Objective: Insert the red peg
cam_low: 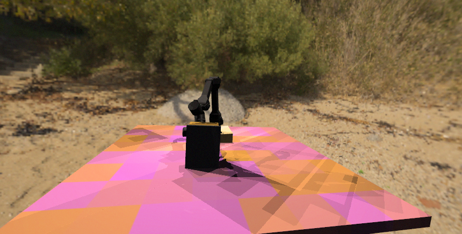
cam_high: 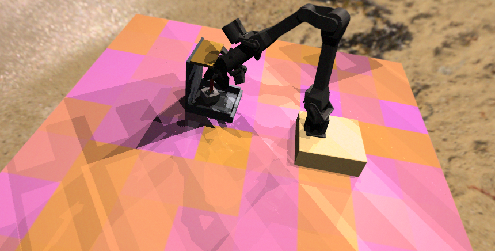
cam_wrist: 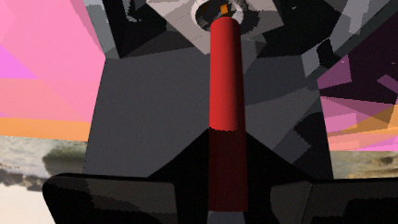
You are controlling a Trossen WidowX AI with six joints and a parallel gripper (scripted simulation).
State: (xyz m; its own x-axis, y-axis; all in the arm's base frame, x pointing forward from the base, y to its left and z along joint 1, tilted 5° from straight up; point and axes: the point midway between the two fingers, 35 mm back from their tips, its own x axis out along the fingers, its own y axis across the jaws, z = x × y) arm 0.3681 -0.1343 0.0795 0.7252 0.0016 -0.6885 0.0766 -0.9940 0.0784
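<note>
Right now my gripper tip is 30 mm short of the dark back wall and 10 mm below it. Round my gripper tip: orange roof 10 mm behind, 110 mm above; red peg 30 mm behind, 10 mm below.
</note>
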